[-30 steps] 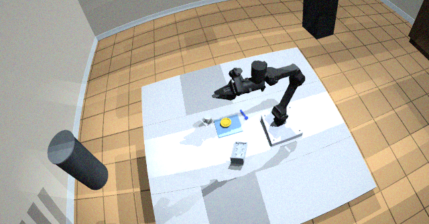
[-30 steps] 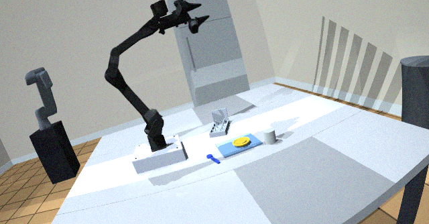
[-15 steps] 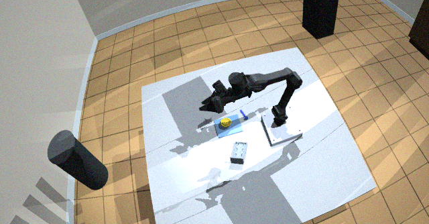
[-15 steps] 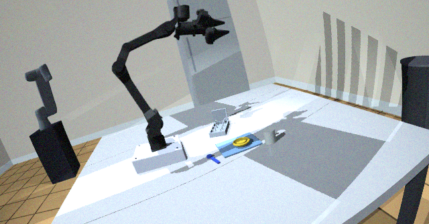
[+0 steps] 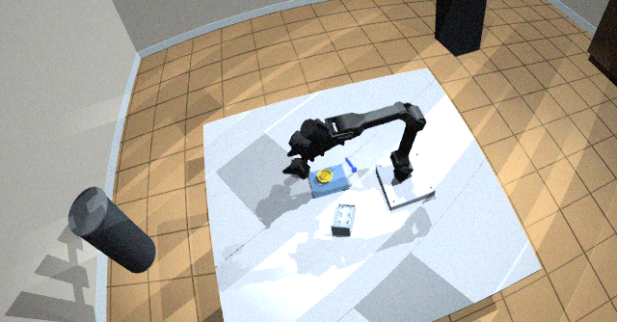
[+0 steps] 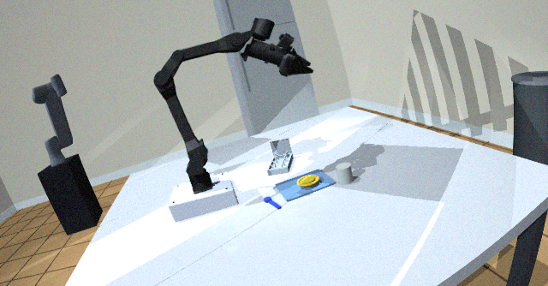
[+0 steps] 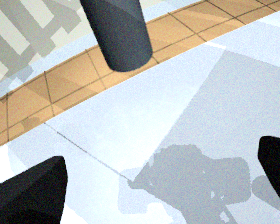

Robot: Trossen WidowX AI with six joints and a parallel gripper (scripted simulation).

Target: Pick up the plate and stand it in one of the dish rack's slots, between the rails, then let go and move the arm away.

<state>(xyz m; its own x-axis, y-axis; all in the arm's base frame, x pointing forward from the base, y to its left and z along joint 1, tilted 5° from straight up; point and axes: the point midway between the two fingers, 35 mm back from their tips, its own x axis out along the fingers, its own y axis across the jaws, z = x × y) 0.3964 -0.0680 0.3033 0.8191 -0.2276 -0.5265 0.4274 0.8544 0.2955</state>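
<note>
Now: gripper tip 14 cm past the yellow plate, 10 cm to the left of it and 30 cm above it. From my gripper tip the other things lie so: grey dish rack 14 cm behind, 12 cm to the left, 30 cm below; then white cup 6 cm behind, 17 cm to the right, 30 cm below; then light blue mat 15 cm behind, 8 cm to the right, 32 cm below.
</note>
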